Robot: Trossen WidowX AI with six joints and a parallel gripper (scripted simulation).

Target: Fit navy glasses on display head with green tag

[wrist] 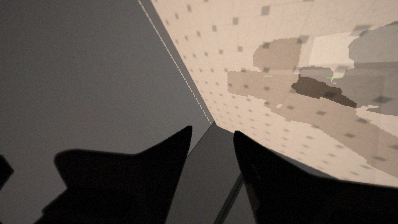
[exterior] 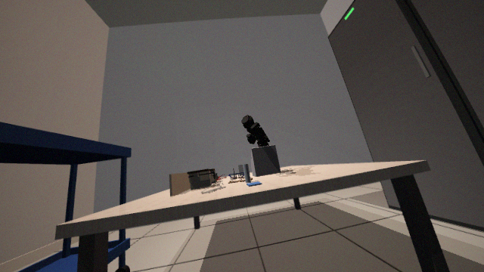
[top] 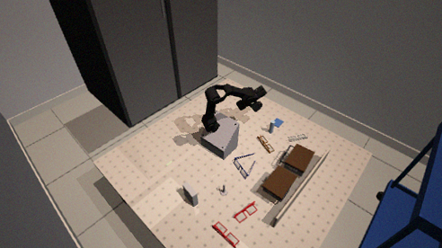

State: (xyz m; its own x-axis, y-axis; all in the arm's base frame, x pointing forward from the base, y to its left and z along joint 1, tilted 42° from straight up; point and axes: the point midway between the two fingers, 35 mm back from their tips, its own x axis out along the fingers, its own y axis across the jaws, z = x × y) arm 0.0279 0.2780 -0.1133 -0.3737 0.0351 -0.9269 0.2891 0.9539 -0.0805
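The peg stand is 30 cm ahead of my gripper tip, 51 cm to the right of it and 21 cm below it. The rest, counted from my gripper tip: blue block: 14 cm ahead, 17 cm to the left, 23 cm below; low rail: 58 cm ahead, 16 cm to the right, 18 cm below; display head: 44 cm ahead, 6 cm to the right, 17 cm below.
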